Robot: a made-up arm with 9 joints. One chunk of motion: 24 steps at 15 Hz.
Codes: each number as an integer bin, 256 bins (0 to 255) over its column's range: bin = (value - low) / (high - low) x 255, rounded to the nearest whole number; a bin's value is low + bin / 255 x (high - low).
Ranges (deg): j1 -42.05..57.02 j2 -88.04..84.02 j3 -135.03..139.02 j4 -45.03..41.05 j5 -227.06..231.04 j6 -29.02..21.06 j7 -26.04..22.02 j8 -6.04..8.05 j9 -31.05..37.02
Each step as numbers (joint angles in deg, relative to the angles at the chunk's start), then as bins.
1 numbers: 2.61 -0.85 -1.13 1.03 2.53 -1.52 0.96 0.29 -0.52
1 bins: 115 129 125 136 128 140 143 115 114
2 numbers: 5.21 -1.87 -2.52 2.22 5.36 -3.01 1.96 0.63 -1.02
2 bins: 122 128 123 140 129 132 149 121 112
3 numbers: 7.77 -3.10 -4.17 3.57 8.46 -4.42 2.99 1.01 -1.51
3 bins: 128 126 122 144 131 125 154 128 111
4 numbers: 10.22 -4.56 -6.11 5.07 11.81 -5.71 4.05 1.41 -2.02
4 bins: 135 124 120 148 133 119 160 135 109
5 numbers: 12.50 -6.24 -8.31 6.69 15.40 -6.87 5.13 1.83 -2.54
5 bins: 140 121 118 153 135 113 165 142 107
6 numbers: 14.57 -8.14 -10.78 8.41 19.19 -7.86 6.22 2.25 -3.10
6 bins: 146 118 116 158 137 108 171 150 105
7 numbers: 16.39 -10.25 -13.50 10.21 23.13 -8.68 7.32 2.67 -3.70
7 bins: 150 115 113 164 139 104 177 158 102
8 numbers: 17.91 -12.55 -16.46 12.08 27.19 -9.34 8.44 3.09 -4.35
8 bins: 154 112 110 169 142 100 183 165 100
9 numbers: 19.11 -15.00 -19.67 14.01 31.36 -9.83 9.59 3.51 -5.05
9 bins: 157 108 107 175 144 98 189 173 97
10 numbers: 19.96 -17.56 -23.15 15.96 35.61 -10.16 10.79 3.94 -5.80
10 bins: 160 104 104 181 146 96 195 181 95
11 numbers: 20.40 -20.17 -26.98 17.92 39.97 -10.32 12.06 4.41 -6.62
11 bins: 161 101 101 186 149 95 202 189 92
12 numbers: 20.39 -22.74 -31.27 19.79 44.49 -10.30 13.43 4.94 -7.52
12 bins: 161 97 97 192 151 95 209 199 88
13 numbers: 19.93 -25.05 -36.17 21.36 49.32 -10.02 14.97 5.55 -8.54
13 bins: 160 93 92 197 154 97 218 210 84
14 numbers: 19.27 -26.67 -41.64 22.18 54.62 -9.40 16.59 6.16 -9.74
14 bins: 158 91 87 199 157 100 226 221 80
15 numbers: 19.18 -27.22 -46.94 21.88 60.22 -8.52 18.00 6.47 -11.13
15 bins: 158 90 82 198 160 104 234 226 75
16 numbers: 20.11 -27.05 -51.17 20.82 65.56 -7.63 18.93 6.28 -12.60
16 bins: 160 90 78 195 163 109 239 223 69
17 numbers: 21.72 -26.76 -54.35 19.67 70.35 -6.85 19.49 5.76 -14.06
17 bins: 164 91 75 192 166 113 242 214 64
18 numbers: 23.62 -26.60 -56.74 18.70 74.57 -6.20 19.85 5.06 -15.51
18 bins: 169 91 73 189 168 116 243 201 58
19 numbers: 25.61 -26.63 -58.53 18.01 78.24 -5.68 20.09 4.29 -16.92
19 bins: 174 91 71 187 170 119 245 187 53
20 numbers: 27.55 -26.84 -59.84 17.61 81.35 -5.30 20.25 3.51 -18.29
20 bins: 179 91 70 186 172 121 246 173 48
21 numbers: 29.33 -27.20 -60.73 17.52 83.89 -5.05 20.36 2.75 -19.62
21 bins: 184 90 69 185 173 122 246 159 43
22 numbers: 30.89 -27.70 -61.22 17.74 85.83 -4.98 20.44 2.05 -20.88
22 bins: 188 89 69 186 174 122 247 146 38
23 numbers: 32.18 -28.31 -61.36 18.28 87.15 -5.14 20.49 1.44 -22.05
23 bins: 191 89 69 188 175 122 247 135 34
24 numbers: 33.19 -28.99 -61.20 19.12 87.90 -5.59 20.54 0.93 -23.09
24 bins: 194 88 69 190 175 119 247 126 30
